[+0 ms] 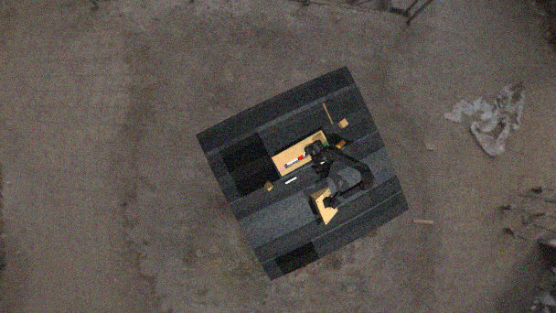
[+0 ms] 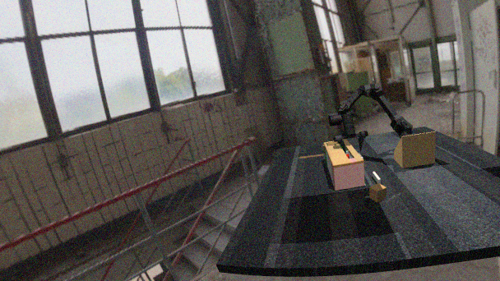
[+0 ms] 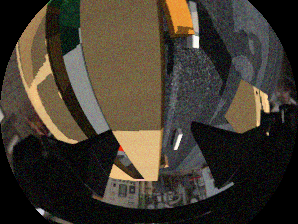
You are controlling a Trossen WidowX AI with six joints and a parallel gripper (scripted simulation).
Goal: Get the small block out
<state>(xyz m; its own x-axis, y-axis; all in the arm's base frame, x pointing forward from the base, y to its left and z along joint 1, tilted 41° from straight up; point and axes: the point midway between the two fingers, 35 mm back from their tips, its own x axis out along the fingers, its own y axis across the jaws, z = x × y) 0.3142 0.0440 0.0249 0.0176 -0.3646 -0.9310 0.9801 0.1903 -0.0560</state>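
The red block is 40 mm to the left of my gripper tip, 40 mm ahead of it and 10 mm below it. Round my gripper tip: orange bar: 220 mm to the right, 80 mm below, 10 mm ahead; thin tan stick: 280 mm ahead, 270 mm to the right, 100 mm below.
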